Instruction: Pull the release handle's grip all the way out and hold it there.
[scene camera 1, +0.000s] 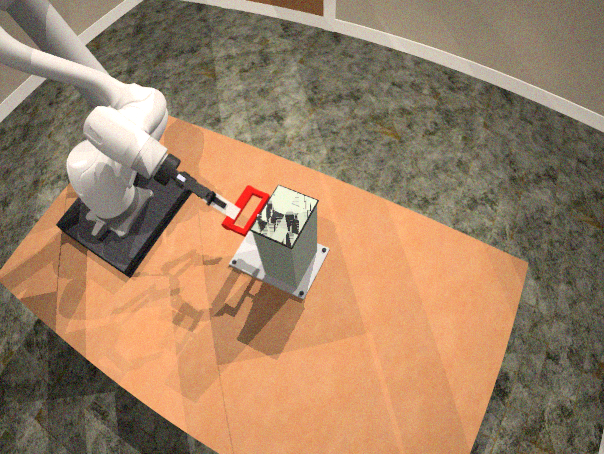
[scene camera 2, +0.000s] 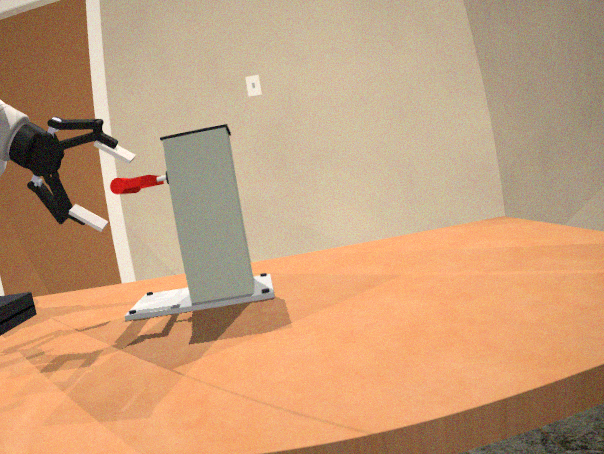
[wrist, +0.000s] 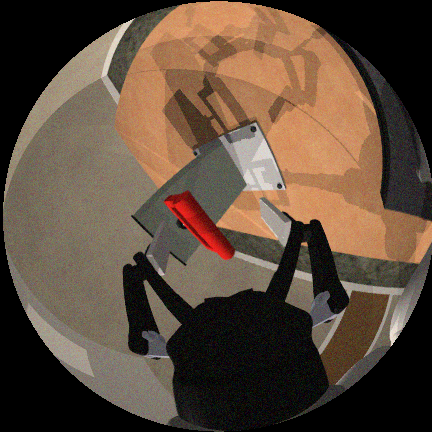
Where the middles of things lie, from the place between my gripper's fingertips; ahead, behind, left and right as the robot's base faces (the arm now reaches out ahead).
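There's the white base plate (scene camera 2: 151, 304), and my gripper is 190 mm above it, 10 mm to the right of it and 110 mm short of it.
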